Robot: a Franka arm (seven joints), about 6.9 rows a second.
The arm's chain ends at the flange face. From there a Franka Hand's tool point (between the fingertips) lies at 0.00 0.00 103.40 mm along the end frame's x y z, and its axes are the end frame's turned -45 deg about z.
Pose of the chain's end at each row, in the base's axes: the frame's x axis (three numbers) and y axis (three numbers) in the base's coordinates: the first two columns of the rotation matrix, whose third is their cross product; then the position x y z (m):
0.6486, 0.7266, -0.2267, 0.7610, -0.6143, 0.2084, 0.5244, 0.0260, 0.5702
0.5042, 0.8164, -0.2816, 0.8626, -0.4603, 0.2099, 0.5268, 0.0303, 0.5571
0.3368, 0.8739, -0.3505, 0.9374, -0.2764, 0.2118, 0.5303, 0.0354, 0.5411
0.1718, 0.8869, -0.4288, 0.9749, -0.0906, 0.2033, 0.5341, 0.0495, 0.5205
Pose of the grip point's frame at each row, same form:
-0.0795, 0.9482, -0.3077, 0.9967, 0.0794, -0.0129, 0.5257, -0.0058, 0.4718
-0.2534, 0.9028, -0.3475, 0.9665, 0.2518, -0.0507, 0.5311, -0.0058, 0.4603
-0.4247, 0.8134, -0.3976, 0.9010, 0.4225, -0.0981, 0.5394, -0.0059, 0.4468
-0.5679, 0.6912, -0.4470, 0.8108, 0.5631, -0.1595, 0.5487, 0.0027, 0.4295

